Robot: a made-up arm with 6 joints.
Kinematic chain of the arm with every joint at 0, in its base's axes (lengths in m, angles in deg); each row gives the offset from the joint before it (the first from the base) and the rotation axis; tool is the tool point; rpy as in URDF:
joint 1: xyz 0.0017 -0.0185 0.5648 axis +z
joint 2: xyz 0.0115 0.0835 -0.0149 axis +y
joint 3: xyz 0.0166 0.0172 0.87 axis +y
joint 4: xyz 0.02 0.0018 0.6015 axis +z
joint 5: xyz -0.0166 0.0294 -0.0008 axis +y
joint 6: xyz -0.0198 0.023 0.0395 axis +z
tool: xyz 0.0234 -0.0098 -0.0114 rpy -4.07 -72.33 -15
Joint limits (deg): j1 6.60..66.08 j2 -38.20..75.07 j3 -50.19..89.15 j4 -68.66..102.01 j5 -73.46..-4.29 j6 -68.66..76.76
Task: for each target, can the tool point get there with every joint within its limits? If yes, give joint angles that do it. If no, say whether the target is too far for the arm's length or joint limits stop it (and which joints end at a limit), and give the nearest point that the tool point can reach.
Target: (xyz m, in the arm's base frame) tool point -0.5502 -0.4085 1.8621
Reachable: yes | joints 48.87 -19.90 -16.56 7.64 -44.69 44.30
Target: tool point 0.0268 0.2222 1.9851
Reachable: yes | joints 45.11 -6.36 31.59 -3.57 -46.21 11.90
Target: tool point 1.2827 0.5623 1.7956
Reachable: no: too far | nearest point 1.0387 0.4516 1.5563 | short by 0.359 m
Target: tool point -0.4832 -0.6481 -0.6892
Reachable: no: joint limits stop it (at a limit: joint 1, joint 2, joint 3, joint 4, joint 5) | nearest point 0.9307 0.2372 0.1319 | short by 1.859 m
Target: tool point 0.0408 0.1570 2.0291
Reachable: yes | joints 18.17 5.48 -8.94 -54.84 -39.40 -49.41
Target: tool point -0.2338 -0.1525 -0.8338
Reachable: no: joint limits stop it (at a limit: joint 1, joint 2, joint 3, joint 4, joint 5, joint 6) | nearest point 0.2492 0.9120 0.1318 | short by 1.516 m
